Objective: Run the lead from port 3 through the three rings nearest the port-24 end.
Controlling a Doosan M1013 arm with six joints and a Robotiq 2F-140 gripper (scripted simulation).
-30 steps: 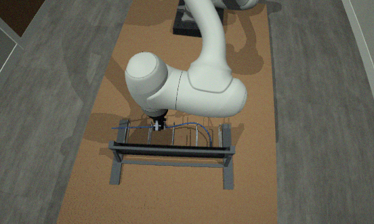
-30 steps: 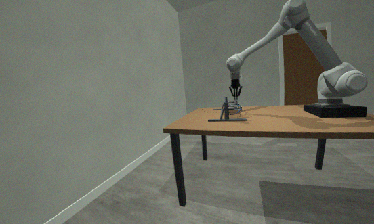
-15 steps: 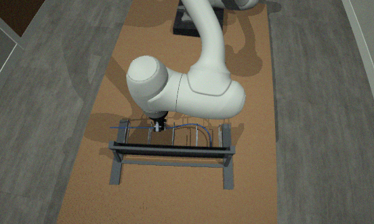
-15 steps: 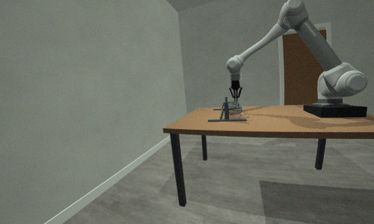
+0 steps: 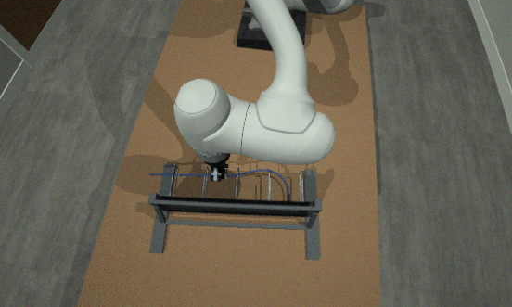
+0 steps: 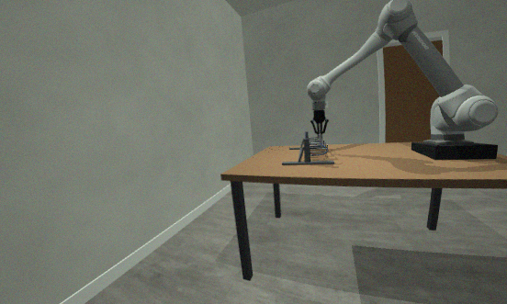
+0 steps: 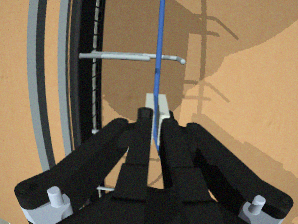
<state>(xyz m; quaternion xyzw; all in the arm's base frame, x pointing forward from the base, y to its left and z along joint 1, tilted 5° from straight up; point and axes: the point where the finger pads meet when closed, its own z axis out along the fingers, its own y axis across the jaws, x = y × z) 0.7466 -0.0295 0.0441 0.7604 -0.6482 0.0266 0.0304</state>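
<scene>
My hand is 90 mm short of the dark grey rack, 60 mm to the right of it and 40 mm above it.
</scene>
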